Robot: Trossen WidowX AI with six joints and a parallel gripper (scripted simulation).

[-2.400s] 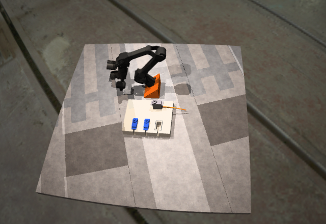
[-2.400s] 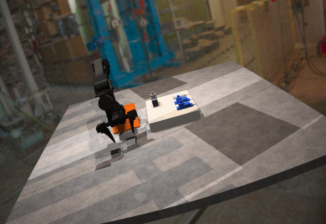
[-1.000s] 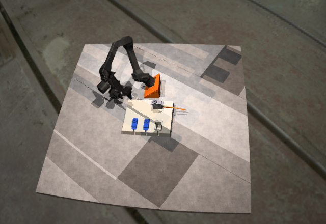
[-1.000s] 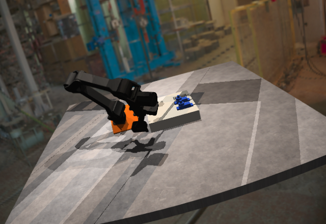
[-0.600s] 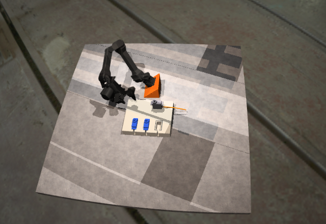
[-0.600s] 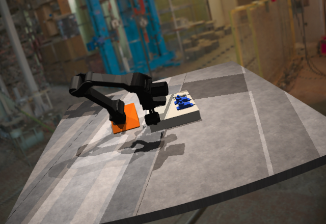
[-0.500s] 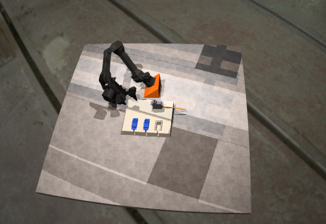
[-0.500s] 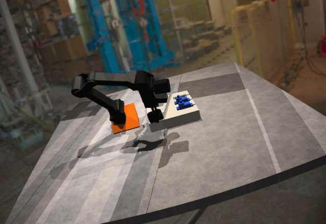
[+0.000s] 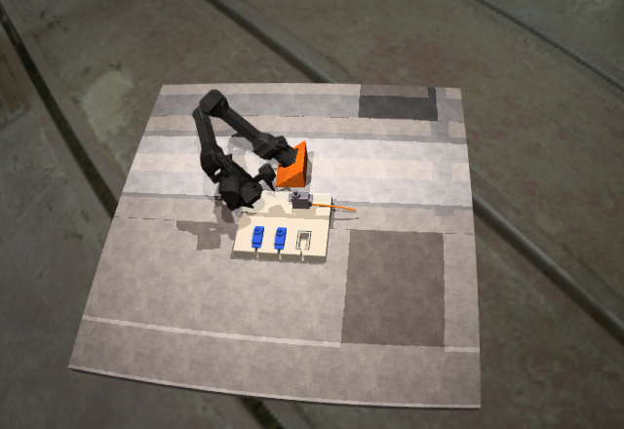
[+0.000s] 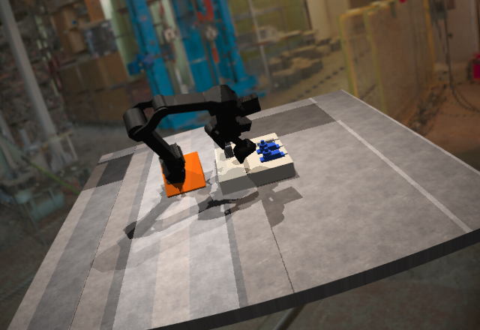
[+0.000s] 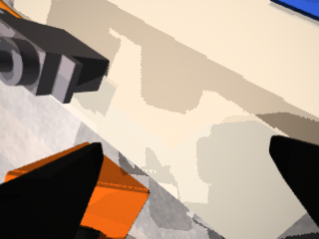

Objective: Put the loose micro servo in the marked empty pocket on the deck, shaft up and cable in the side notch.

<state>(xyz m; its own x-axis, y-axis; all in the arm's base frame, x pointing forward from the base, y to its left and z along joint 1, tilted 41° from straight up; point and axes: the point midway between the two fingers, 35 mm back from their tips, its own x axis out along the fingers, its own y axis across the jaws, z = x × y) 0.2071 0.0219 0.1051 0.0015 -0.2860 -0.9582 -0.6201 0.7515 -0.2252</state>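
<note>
Right now the raised slab is 1 cm ahead of my gripper tip, 7 cm to the left of it and 7 cm below it.
</note>
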